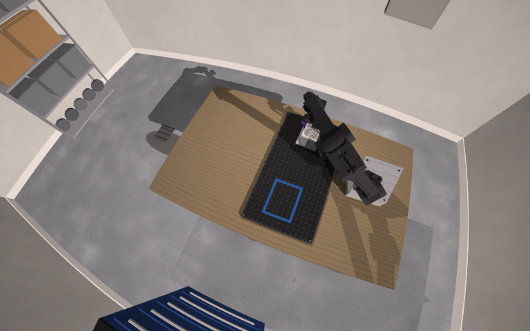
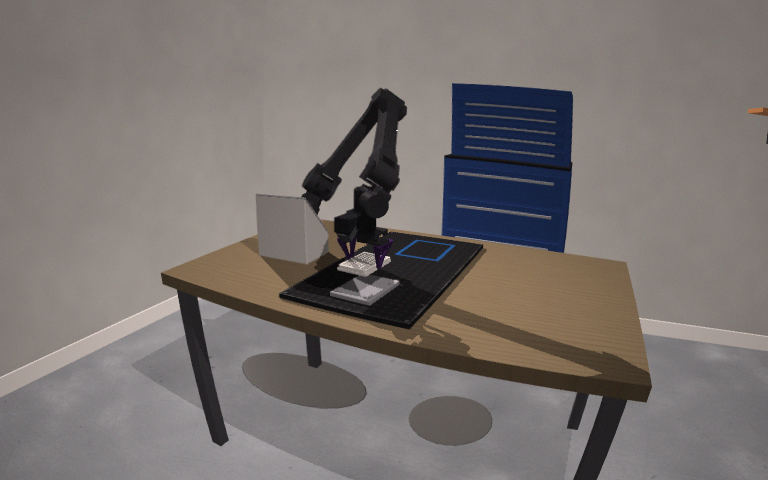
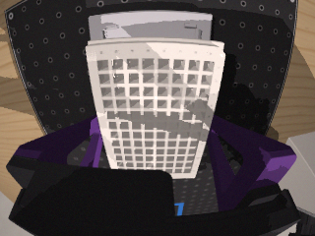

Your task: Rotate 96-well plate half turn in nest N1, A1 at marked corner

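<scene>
The grey plate nest N1 lies 70 mm below my hand. Also, from my hand: A1 label: 70 mm to the left, 70 mm below, 60 mm ahead; white 96-well plate: right at my hand.
</scene>
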